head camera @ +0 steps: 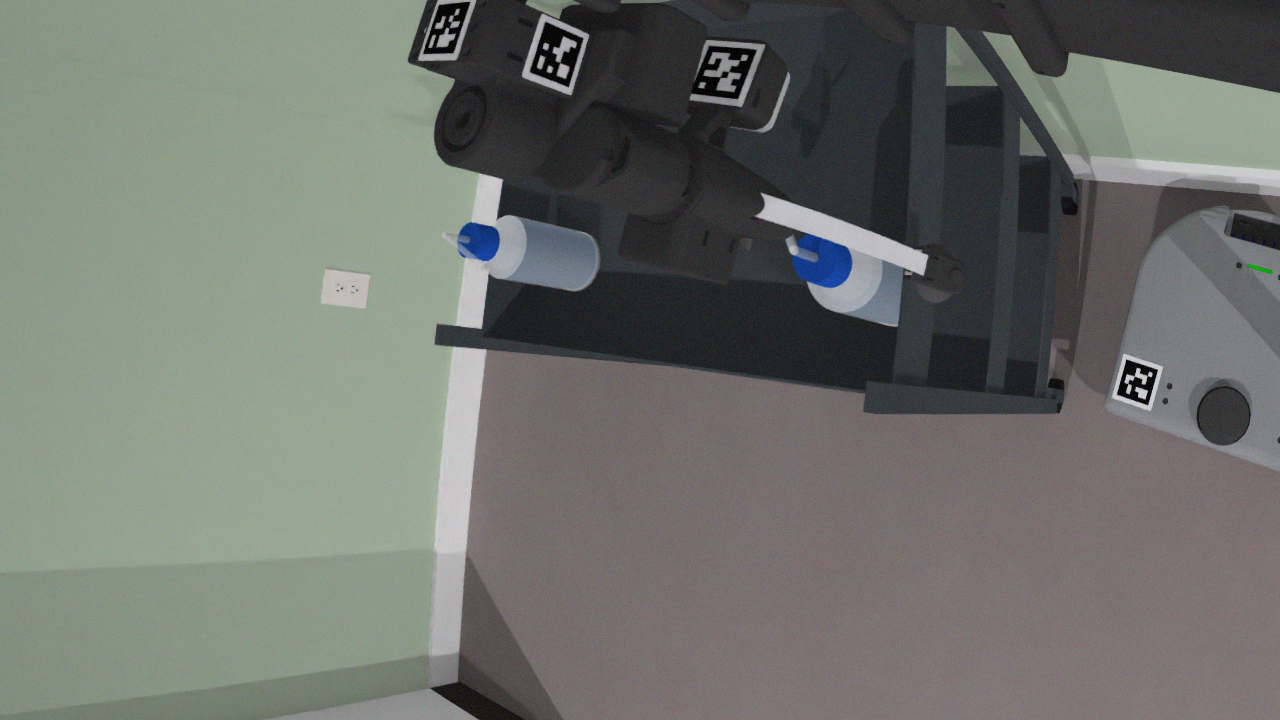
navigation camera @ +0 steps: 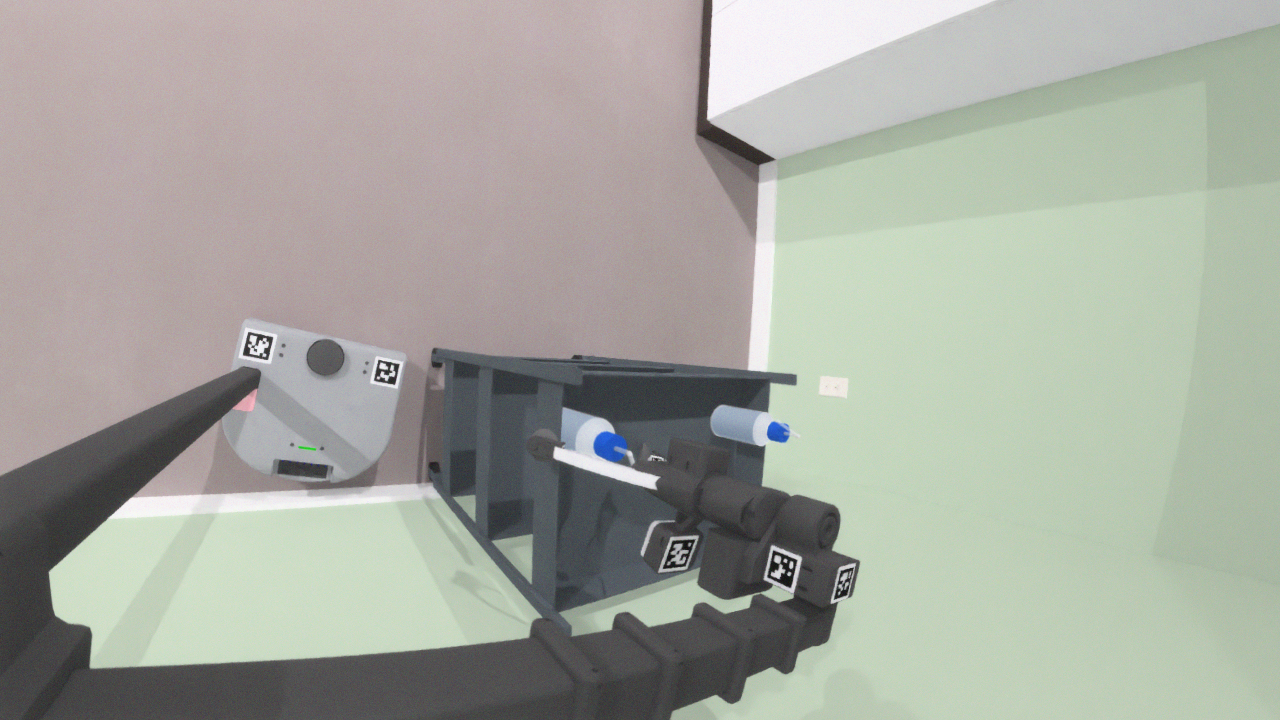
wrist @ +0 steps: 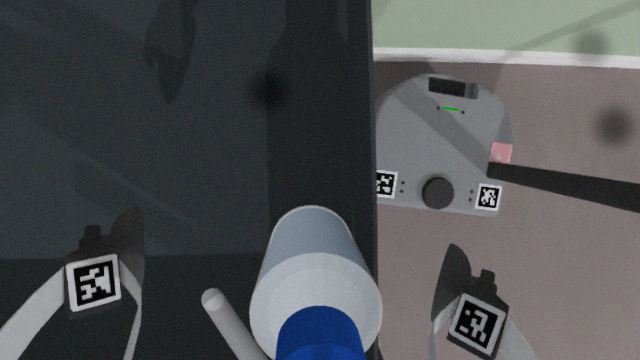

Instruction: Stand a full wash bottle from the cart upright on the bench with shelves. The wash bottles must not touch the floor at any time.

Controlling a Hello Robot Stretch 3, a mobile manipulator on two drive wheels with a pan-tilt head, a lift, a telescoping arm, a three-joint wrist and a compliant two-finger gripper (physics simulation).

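Places are measured from the robot's base along level axes (x ahead, y left, z up), in metres.
Pixels of known places: gripper, between the fingertips: [head camera: 852,251] [navigation camera: 588,448]; robot's base, origin of its link: [head camera: 1220,412] [navigation camera: 324,355].
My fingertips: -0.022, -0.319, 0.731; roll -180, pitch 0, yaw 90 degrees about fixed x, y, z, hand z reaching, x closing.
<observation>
Ahead of a thing's pixels: the offset from my fingertips to its top centre, as dx, dy, dz. "spot": to the spot under its first point.
A wash bottle {+0.008, +0.005, +0.106} [head camera: 863,293] [navigation camera: 583,432] [wrist: 310,240] with a blue cap and pale, angled nozzle stands upright in the dark cart [head camera: 962,398] [navigation camera: 548,501] [wrist: 320,100], near its rim on the robot-base side. A second wash bottle {+0.073, -0.314, +0.106} [head camera: 547,255] [navigation camera: 739,424] stands farther along the cart. My gripper [head camera: 841,257] [navigation camera: 599,452] [wrist: 294,255] is open wide and empty. In the wrist view its fingertips show on either side of the first bottle, one over the cart and one over the floor beyond the rim. The height between fingertips and bottle is unclear. I cannot identify the bench.
My grey wheeled base [head camera: 1190,313] [navigation camera: 313,402] [wrist: 440,150] stands on the floor beside the cart. A green wall [head camera: 223,429] [navigation camera: 1029,358] with an outlet {+0.261, -1.204, -0.273} [head camera: 345,288] [navigation camera: 833,386] runs past the cart. A white block-like piece {spot: +1.126, -0.701, +0.033} [navigation camera: 895,62] stands in the corner.
</observation>
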